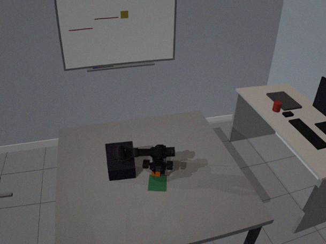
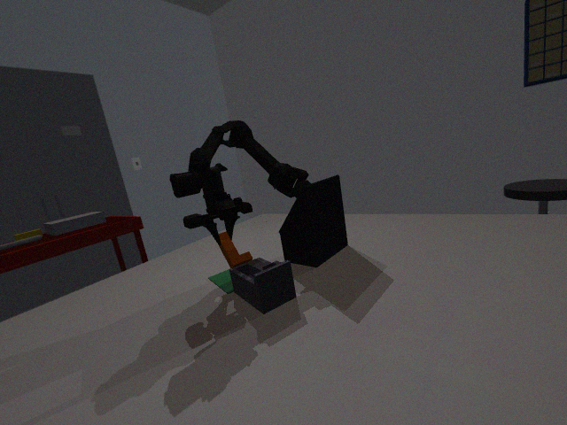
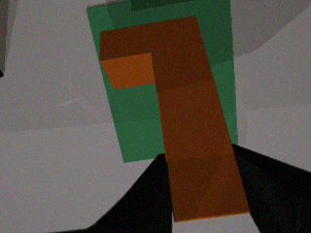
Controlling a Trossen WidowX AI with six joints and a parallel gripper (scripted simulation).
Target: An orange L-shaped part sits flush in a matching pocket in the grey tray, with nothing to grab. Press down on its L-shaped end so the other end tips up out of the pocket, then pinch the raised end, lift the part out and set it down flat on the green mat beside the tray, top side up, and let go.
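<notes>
My gripper tip is now 20 mm to the right of the green mat and 120 mm above it. Also, from my gripper tip: orange L-shaped part (10 mm behind, 30 mm to the left, 30 mm below).
</notes>
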